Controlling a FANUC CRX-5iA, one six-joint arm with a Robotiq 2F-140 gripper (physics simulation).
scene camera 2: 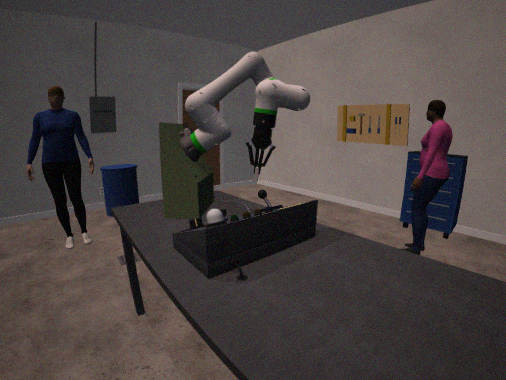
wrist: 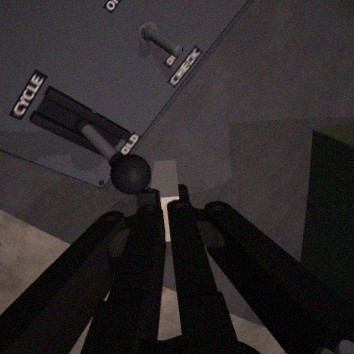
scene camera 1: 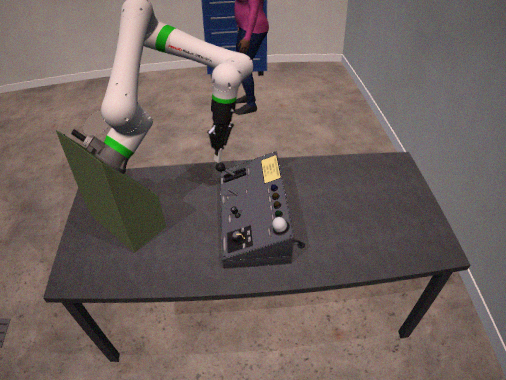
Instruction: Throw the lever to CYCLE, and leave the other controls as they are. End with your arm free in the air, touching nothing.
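Frame: origin at the arm's base, x right, y ahead, z up, level; centimetres.
Where they show: gripper, between the fingertips: [scene camera 2: 255,181] [wrist: 166,176] [scene camera 1: 217,160]; arm's base, origin of its link: [scene camera 2: 188,150] [scene camera 1: 108,163].
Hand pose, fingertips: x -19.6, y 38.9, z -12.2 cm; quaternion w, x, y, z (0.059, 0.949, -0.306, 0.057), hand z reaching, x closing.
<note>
Things, the pixels of their top centre, and the offset from my fingertips. "spot": a spot on its surface instead. Level surfaces: height alone.
- lever, centre of its top: [wrist: 131,182] [scene camera 1: 219,163] [scene camera 2: 262,189] dx -3.5, dy +0.1, dz -4.1 cm
- CYCLE label, a spot on its surface: [wrist: 28,95] spot: dx -5.7, dy +12.0, dz -9.6 cm
- toggle, centre of its top: [wrist: 165,40] dx +7.4, dy +6.9, dz -7.9 cm
- CHECK label, centre of its top: [wrist: 184,66] dx +8.2, dy +3.0, dz -13.8 cm
- white ball, a spot on its surface: [scene camera 2: 215,216] [scene camera 1: 285,223] spot: dx +29.5, dy +29.7, dz -2.7 cm
- small joystick, centre of its top: [scene camera 1: 235,207] dx +19.0, dy +10.2, dz -7.3 cm
- yellow note, a spot on its surface: [scene camera 1: 271,169] spot: dx -3.6, dy +22.2, dz -5.9 cm
- table, height of its surface: dz -20.6 cm
The lever [scene camera 1: 220,167] [scene camera 2: 262,194] [wrist: 131,173] has a dark ball knob on a grey shaft. It rises from a slot at the far left corner of the sloped control panel [scene camera 1: 257,200] [scene camera 2: 260,240] [wrist: 100,40]. In the wrist view the CYCLE label [wrist: 28,95] is at one slot end and the partly covered HOLD label [wrist: 130,143] at the other; the shaft leans toward HOLD. My gripper [scene camera 1: 217,156] [scene camera 2: 256,172] [wrist: 166,176] is shut and empty, pointing down. Its tips are above the knob, a little to one side, with a visible gap.
A toggle [wrist: 162,40] stands by the CHECK label [wrist: 185,66]. The panel also bears a white ball [scene camera 1: 279,224] [scene camera 2: 215,216], several buttons, a small joystick [scene camera 1: 234,211] and a yellow note [scene camera 1: 271,169]. A green block [scene camera 1: 110,195] [scene camera 2: 175,175] stands on the table [scene camera 1: 360,215] [scene camera 2: 375,300]. Two people stand beyond.
</note>
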